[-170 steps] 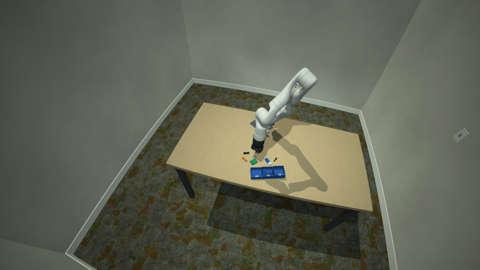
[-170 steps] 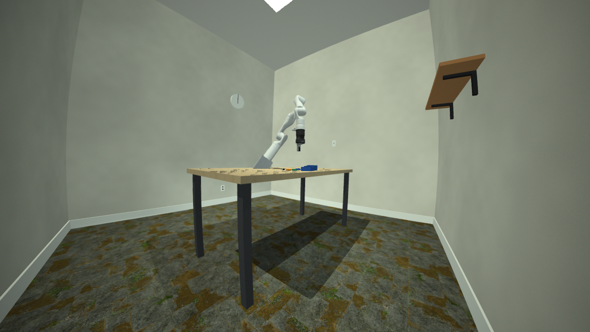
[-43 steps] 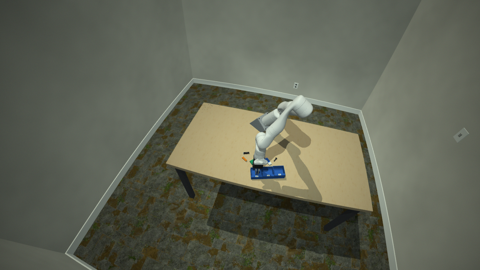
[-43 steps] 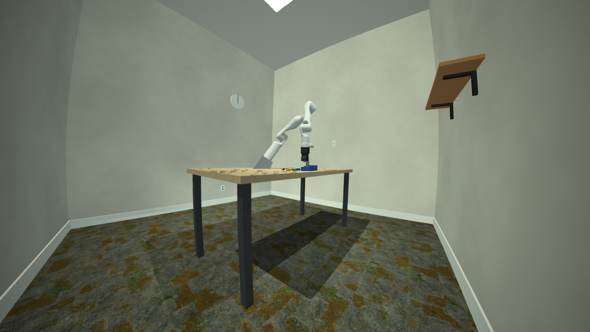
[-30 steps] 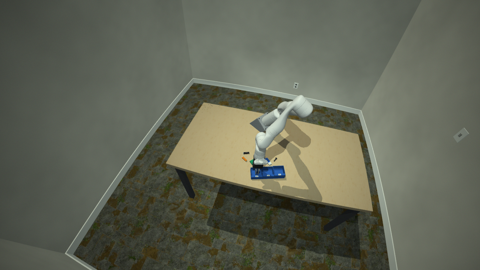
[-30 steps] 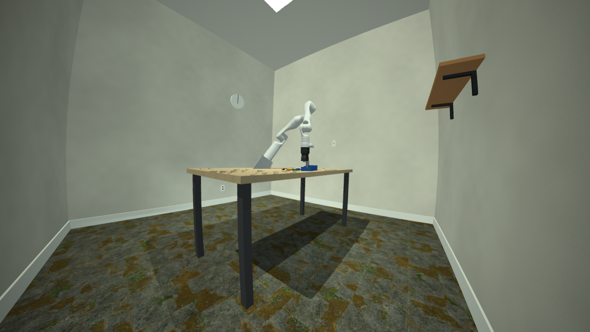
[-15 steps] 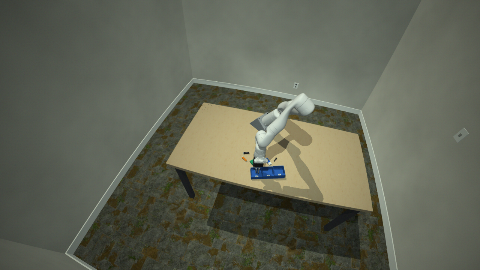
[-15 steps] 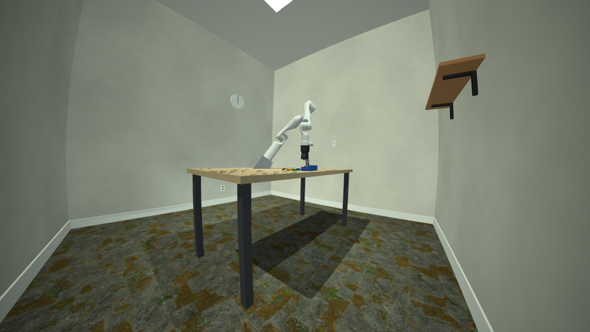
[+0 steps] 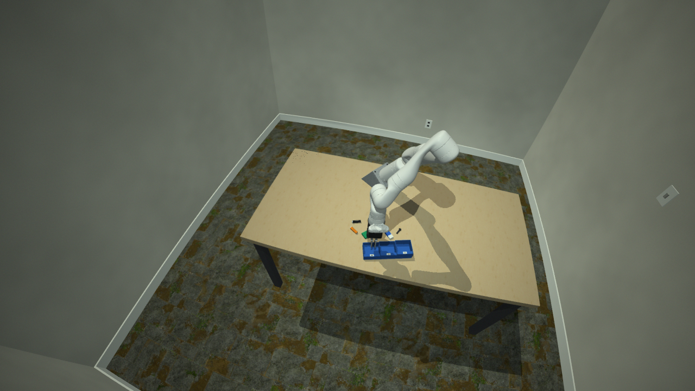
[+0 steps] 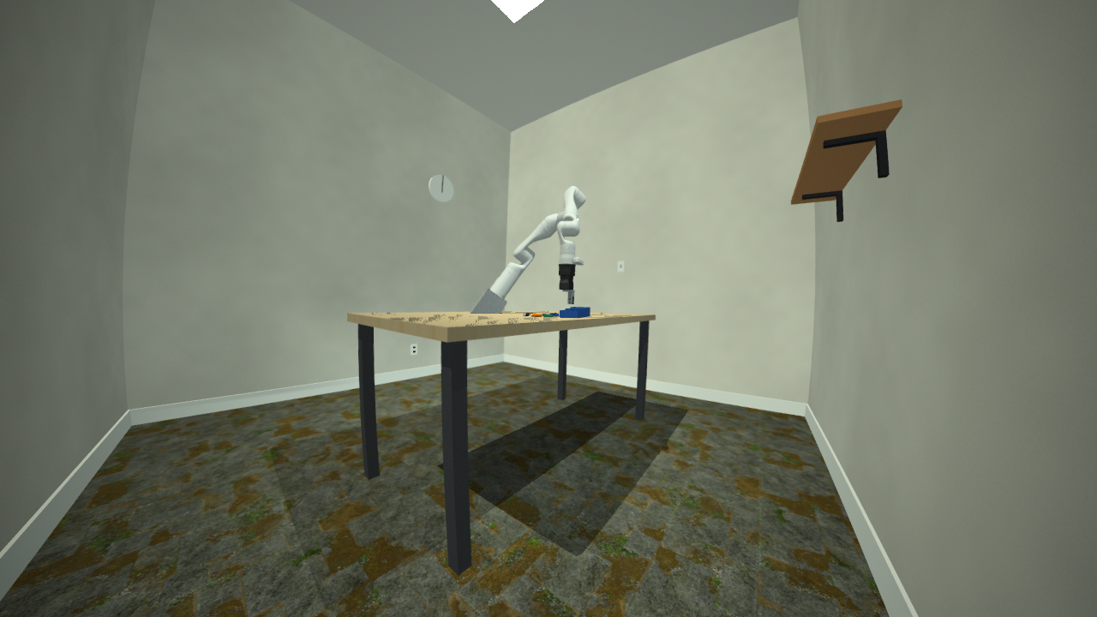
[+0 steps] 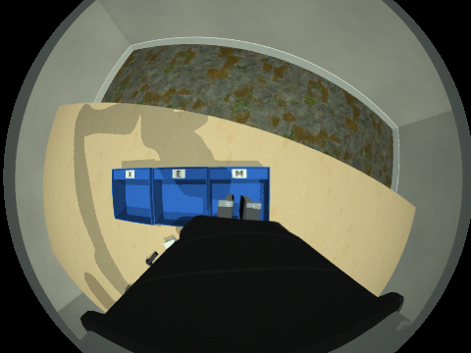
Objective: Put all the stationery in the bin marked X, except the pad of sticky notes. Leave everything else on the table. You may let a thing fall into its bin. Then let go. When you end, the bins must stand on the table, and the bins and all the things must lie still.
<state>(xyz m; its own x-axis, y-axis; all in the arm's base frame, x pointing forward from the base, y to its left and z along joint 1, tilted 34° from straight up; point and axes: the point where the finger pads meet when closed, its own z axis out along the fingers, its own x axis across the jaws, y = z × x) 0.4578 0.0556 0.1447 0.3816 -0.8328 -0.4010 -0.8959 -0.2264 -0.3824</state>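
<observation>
Now: hand 7 cm to the right of the blue bin, 6 cm above it and 3 cm past it. From my hand the other things lie so: green pad 9 cm behind, 7 cm to the right, 7 cm below; small orange item 14 cm to the right, 7 cm below, 7 cm behind; eraser 14 cm behind, 7 cm below, 4 cm to the left.
</observation>
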